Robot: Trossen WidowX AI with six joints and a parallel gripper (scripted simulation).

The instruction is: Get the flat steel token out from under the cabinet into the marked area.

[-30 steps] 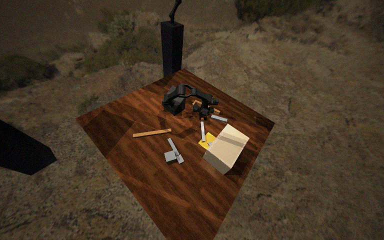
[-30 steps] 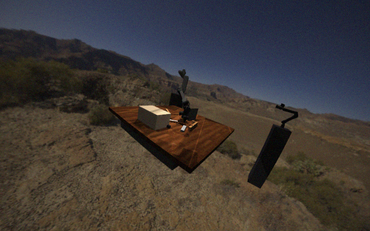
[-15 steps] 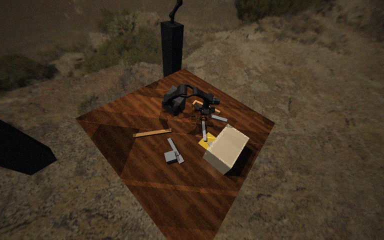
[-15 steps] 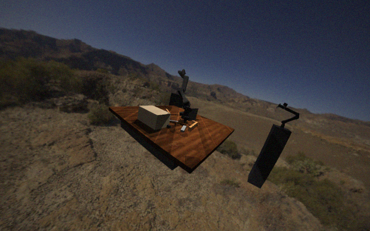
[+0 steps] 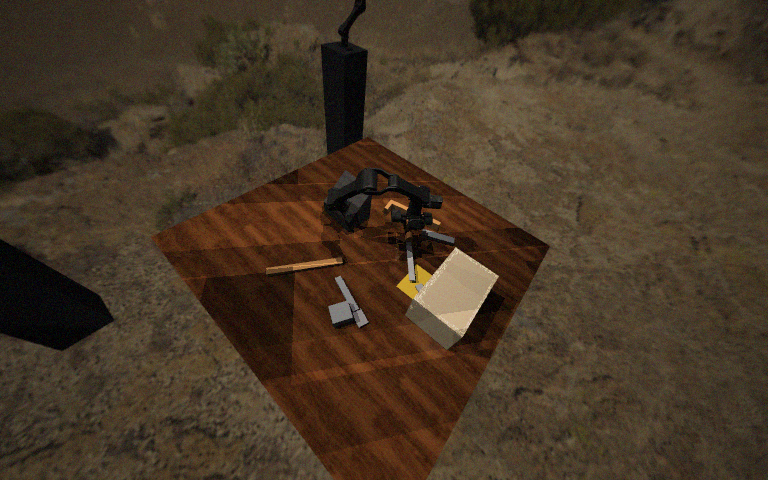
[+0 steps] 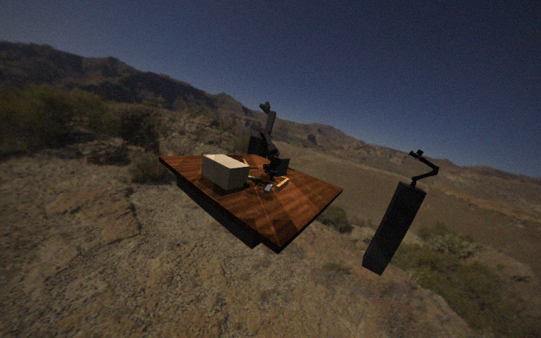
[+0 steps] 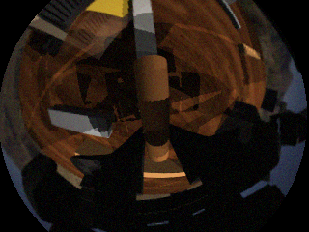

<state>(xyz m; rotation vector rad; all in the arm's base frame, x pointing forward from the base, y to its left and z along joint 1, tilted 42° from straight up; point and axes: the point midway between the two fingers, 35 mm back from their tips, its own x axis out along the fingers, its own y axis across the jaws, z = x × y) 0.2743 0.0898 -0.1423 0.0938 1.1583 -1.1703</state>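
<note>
My gripper tip is 130 mm short of the grey bar, 80 mm to the right of it and 20 mm above it. From my gripper tip the other things lie so: steel token (220 mm ahead, 200 mm to the right, 20 mm below); wooden stick (460 mm to the right, 180 mm behind, 20 mm below); grey scraper (450 mm to the right, 80 mm ahead, 20 mm below).
</note>
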